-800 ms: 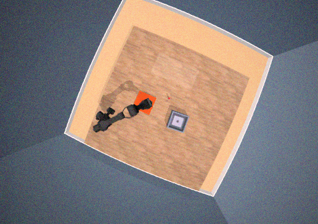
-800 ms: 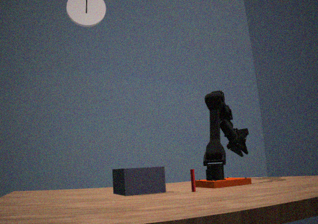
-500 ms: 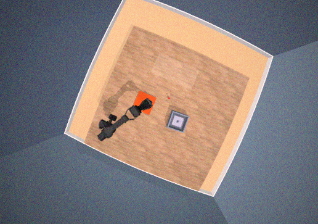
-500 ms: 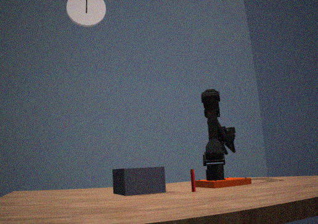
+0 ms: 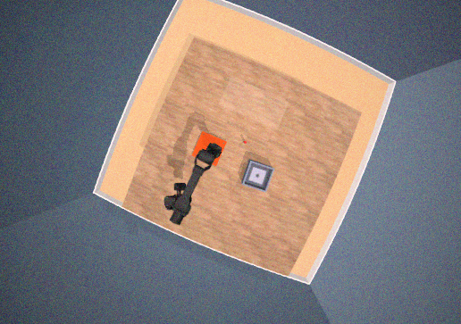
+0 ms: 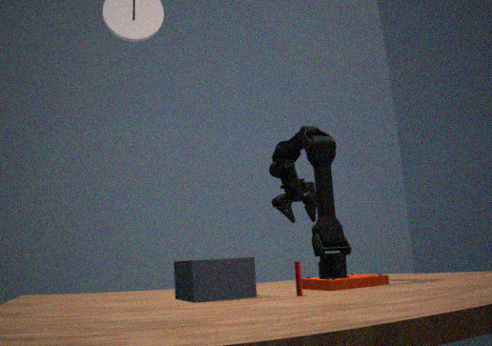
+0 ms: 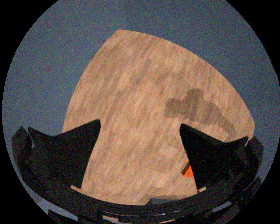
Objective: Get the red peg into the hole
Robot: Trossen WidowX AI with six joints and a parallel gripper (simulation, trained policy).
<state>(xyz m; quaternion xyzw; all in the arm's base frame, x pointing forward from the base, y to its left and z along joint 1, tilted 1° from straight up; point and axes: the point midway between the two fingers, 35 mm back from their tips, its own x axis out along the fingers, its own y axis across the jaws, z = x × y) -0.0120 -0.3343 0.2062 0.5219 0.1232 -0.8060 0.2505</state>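
The red peg is 490 mm to the left of my gripper tip, 170 mm below it and 160 mm ahead of it. The rest, counted from my gripper tip: grey box 350 mm to the left, 350 mm ahead, 180 mm below; pale plate 350 mm to the left, 350 mm ahead, 160 mm below.
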